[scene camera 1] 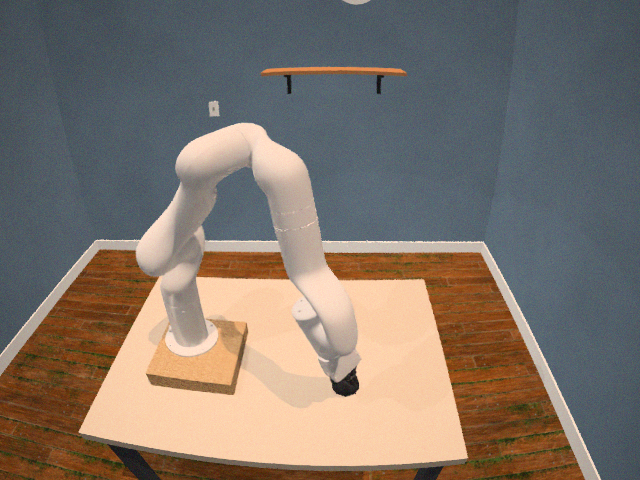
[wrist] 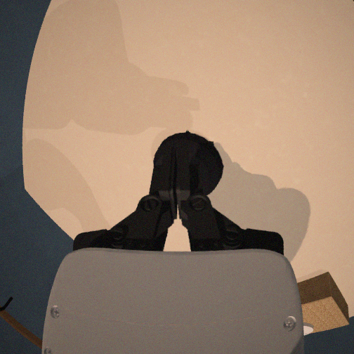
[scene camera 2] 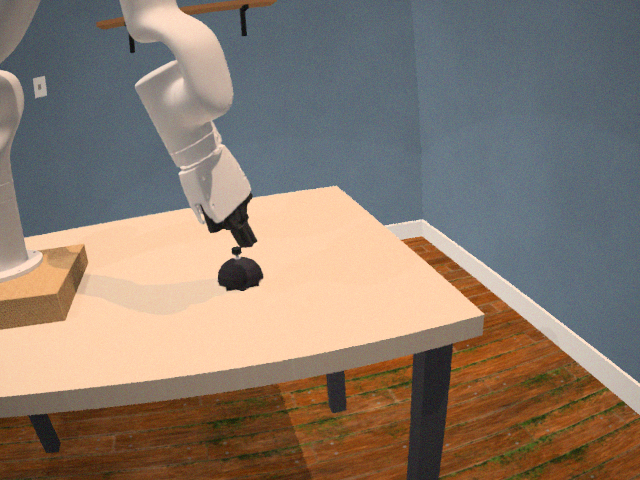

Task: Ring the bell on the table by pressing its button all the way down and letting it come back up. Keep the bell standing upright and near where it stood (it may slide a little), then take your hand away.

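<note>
The black domed bell (scene camera 1: 346, 387) (scene camera 2: 239, 274) (wrist: 209, 167) stands upright on the table (scene camera 1: 206, 428) (scene camera 2: 129, 356) (wrist: 280, 100). Its small black button (scene camera 2: 236, 250) is up on a light stem in the scene camera 2 view; the fingers hide it in the wrist view. My gripper (scene camera 2: 250, 243) (wrist: 178, 161) is shut and empty, tilted. In the scene camera 2 view its fingertips are a little above the button and slightly to its right, with a small gap visible. In the scene camera 1 view the hand hides the button and the fingertips merge with the dark bell.
The arm's base stands on a wooden block (scene camera 1: 193, 369) (scene camera 2: 36, 307) (wrist: 325, 312) at the left of the table in the scene views. An orange wall shelf (scene camera 1: 333, 71) (scene camera 2: 222, 7) hangs on the wall behind. The table's right edge lies beyond the bell.
</note>
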